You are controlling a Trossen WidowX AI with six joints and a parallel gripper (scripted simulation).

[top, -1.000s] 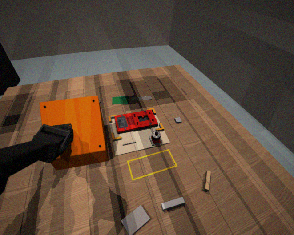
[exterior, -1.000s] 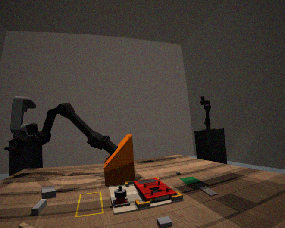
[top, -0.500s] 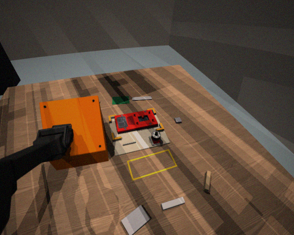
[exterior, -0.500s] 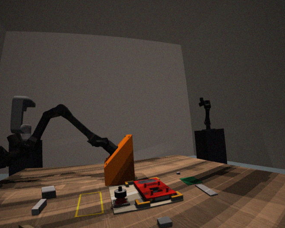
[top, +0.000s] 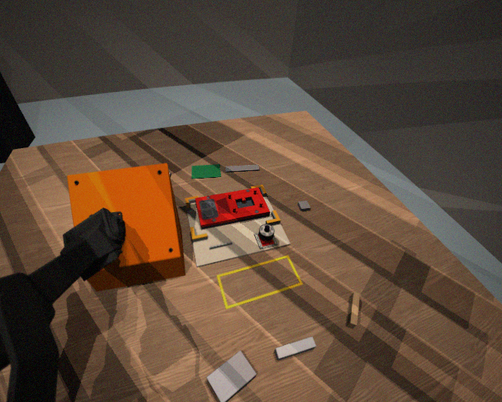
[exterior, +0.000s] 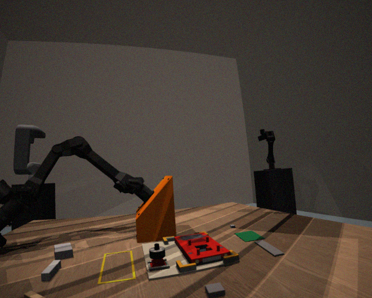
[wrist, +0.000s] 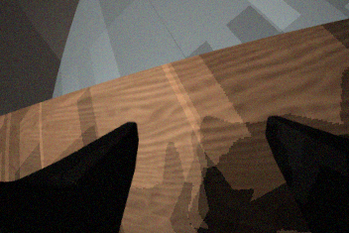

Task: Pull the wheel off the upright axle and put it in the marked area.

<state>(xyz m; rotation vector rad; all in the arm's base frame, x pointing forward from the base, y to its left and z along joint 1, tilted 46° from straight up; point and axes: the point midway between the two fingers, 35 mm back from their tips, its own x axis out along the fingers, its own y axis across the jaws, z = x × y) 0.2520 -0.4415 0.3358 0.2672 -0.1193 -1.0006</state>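
Right now my gripper tip is 90 mm short of the wheel, 570 mm to the right of it and 10 mm below it. Round my gripper tip: wooden stick: 230 mm ahead, 350 mm to the left, 20 mm below; upright axle: 90 mm ahead, 570 mm to the left, 10 mm above; green tile: 40 mm behind, 900 mm to the left, 30 mm below.
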